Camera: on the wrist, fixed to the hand. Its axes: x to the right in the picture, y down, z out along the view.
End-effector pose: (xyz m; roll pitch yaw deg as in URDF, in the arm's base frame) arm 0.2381 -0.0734 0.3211 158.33 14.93 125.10
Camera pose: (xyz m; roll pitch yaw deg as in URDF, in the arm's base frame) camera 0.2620 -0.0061 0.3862 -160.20 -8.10 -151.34
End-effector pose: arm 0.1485 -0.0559 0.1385 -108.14 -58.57 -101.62
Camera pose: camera 0.0669 -0.1061 0.1256 85.86 -34.56 94.24
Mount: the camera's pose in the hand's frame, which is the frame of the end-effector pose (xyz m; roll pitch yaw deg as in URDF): 0.0232 0.0813 -0.0468 6.53 31.09 -85.25
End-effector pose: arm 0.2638 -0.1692 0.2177 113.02 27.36 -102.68
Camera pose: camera 0.2609 -0.2335 0.2897 -145.59 33.42 1.55
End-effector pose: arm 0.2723 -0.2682 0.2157 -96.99 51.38 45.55
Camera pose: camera 0.2816 -0.3392 0.1508 -68.60 -30.83 17.13
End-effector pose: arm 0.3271 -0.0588 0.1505 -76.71 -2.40 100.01
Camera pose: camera 0.3489 -0.0276 0.0617 3.35 -45.58 13.37
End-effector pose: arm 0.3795 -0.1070 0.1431 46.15 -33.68 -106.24
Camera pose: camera 0.4646 -0.1368 0.1778 77.43 50.40 -126.32
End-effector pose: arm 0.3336 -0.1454 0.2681 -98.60 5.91 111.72
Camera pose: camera 0.3821 -0.1094 0.1927 -19.65 -65.35 45.08
